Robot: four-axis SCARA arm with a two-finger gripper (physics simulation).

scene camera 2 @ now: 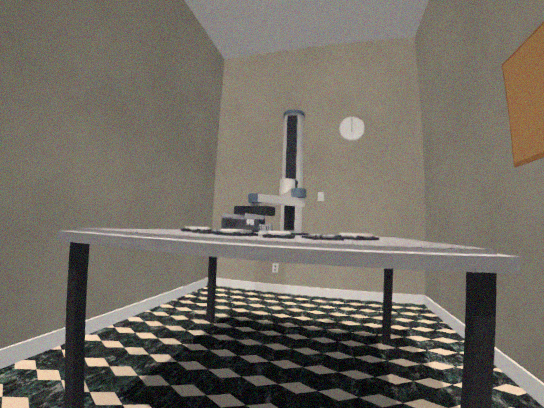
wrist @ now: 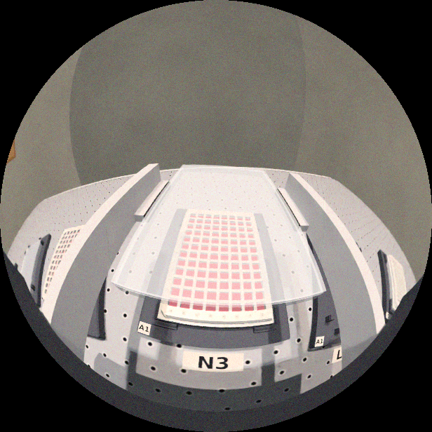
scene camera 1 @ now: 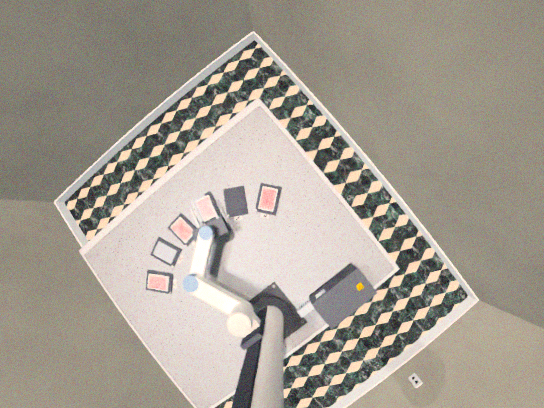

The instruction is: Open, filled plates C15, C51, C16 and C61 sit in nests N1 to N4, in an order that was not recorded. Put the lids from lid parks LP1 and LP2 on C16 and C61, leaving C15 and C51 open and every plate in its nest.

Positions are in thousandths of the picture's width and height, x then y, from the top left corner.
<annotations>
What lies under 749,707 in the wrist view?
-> A lid park LP1.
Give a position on a nest N3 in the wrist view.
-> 446,777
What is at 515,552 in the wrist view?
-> A clear lid.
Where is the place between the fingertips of my gripper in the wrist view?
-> At 520,409
</annotations>
